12 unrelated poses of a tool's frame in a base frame.
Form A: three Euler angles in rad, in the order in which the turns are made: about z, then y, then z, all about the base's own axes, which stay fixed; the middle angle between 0 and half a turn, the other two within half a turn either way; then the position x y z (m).
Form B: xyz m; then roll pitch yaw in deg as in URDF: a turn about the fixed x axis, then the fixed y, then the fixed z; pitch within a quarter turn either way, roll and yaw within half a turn. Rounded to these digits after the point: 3 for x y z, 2 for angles.
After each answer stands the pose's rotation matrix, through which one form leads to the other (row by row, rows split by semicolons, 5 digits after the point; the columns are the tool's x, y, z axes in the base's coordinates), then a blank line. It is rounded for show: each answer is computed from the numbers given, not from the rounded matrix.
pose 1, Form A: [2.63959 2.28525 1.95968 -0.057 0.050 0.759]
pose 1, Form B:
[-0.057 0.050 0.759 150.98 -41.47 152.24]
-0.66303 0.69163 -0.28643; 0.34904 0.62411 0.69904; 0.66224 0.36351 -0.65520

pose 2, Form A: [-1.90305 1.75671 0.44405 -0.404 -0.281 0.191]
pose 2, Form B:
[-0.404 -0.281 0.191 -101.25 -18.70 -60.91]
0.46055 -0.01766 0.88746; -0.82773 -0.36961 0.42220; 0.32055 -0.92902 -0.18484

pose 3, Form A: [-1.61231 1.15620 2.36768 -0.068 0.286 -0.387]
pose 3, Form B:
[-0.068 0.286 -0.387 -66.23 -2.18 44.70]
0.71029 -0.25883 -0.65459; 0.70288 0.31099 0.63972; 0.03799 -0.91449 0.40282

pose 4, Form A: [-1.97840 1.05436 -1.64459 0.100 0.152 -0.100]
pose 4, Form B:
[0.100 0.152 -0.100 -58.26 -20.16 163.74]
-0.90114 -0.42875 -0.06411; 0.26290 -0.42287 -0.86722; 0.34471 -0.79834 0.49378

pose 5, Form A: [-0.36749 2.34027 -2.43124 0.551 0.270 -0.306]
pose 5, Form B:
[0.551 0.270 -0.306 -159.65 42.09 69.66]
0.25797 0.79807 -0.54455; 0.69579 -0.54451 -0.46839; -0.67032 -0.25806 -0.69576

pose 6, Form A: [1.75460 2.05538 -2.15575 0.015 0.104 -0.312]
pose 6, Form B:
[0.015 0.104 -0.312 118.17 -9.31 -38.46]
0.77268 -0.40527 -0.48859; -0.61385 -0.28093 -0.73775; 0.16173 0.86996 -0.46584

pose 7, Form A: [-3.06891 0.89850 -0.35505 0.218 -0.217 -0.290]
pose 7, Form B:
[0.218 -0.217 -0.290 -5.21 -51.29 166.33]
-0.60764 -0.30431 0.73360; 0.14784 -0.95088 -0.27199; 0.78033 -0.05682 0.62278

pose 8, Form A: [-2.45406 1.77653 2.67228 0.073 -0.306 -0.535]
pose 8, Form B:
[0.073 -0.306 -0.535 -108.20 -49.16 77.08]
0.14622 0.46515 -0.87307; 0.63742 0.63062 0.44274; 0.75652 -0.62125 -0.20429

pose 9, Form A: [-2.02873 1.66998 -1.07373 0.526 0.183 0.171]
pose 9, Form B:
[0.526 0.183 0.171 -96.33 -26.10 -148.73]
-0.76755 -0.43095 0.47451; -0.46620 -0.13274 -0.87467; 0.43992 -0.89256 -0.09902

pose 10, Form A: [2.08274 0.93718 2.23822 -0.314 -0.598 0.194]
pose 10, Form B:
[-0.314 -0.598 0.194 49.88 -23.25 -123.36]
-0.50520 0.70424 -0.49882; -0.76741 -0.10219 0.63296; 0.39478 0.70257 0.59206

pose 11, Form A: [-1.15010 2.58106 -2.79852 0.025 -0.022 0.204]
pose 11, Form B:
[0.025 -0.022 0.204 -150.19 12.54 88.90]
0.01869 0.86544 -0.50066; 0.97597 -0.12453 -0.17883; -0.21712 -0.48528 -0.84697

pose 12, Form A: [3.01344 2.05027 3.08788 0.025 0.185 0.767]
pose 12, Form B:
[0.025 0.185 0.767 166.19 -61.64 -167.47]
-0.46373 -0.00563 -0.88596; -0.10305 0.99353 0.04763; 0.87996 0.11339 -0.46131

